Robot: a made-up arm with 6 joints.
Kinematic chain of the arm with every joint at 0, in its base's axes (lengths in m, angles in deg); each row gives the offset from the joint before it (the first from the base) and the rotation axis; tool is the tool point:
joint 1: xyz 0 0 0.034 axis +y
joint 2: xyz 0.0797 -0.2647 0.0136 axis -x
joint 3: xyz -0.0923 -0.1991 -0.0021 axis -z
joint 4: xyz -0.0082 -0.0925 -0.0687 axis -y
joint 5: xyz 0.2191 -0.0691 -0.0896 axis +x
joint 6: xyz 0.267 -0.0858 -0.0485 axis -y
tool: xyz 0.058 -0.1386 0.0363
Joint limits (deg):
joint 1: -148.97..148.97
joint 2: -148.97..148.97
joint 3: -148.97..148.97
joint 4: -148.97..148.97
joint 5: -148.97..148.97
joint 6: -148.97..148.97
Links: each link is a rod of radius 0.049 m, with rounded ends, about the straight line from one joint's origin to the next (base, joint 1, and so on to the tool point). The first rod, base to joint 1, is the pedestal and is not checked.
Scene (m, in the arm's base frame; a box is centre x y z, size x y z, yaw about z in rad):
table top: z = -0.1
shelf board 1: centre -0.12 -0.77 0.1 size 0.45 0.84 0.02 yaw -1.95
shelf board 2: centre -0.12 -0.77 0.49 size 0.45 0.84 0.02 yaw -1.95
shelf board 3: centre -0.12 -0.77 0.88 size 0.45 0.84 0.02 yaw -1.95
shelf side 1: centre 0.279 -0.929 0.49 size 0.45 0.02 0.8 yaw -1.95
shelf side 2: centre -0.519 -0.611 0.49 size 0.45 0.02 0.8 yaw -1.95
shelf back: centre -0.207 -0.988 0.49 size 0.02 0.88 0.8 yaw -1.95
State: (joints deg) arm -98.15 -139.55 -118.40 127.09 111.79 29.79
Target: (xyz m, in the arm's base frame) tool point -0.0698 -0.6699 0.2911
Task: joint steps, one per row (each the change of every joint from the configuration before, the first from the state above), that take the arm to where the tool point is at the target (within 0.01 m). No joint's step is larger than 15 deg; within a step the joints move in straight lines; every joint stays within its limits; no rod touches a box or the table.
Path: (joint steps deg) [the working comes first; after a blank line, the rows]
Joints at the target: -123.68 -120.66 -79.50 82.80 83.33 35.39
Straight joint move there: clear.

1: -8.51 6.30 12.97 -14.76 -9.49 1.87
2: -8.51 6.29 12.96 -14.77 -9.48 1.86
3: -8.51 6.30 12.97 -14.76 -9.49 1.87

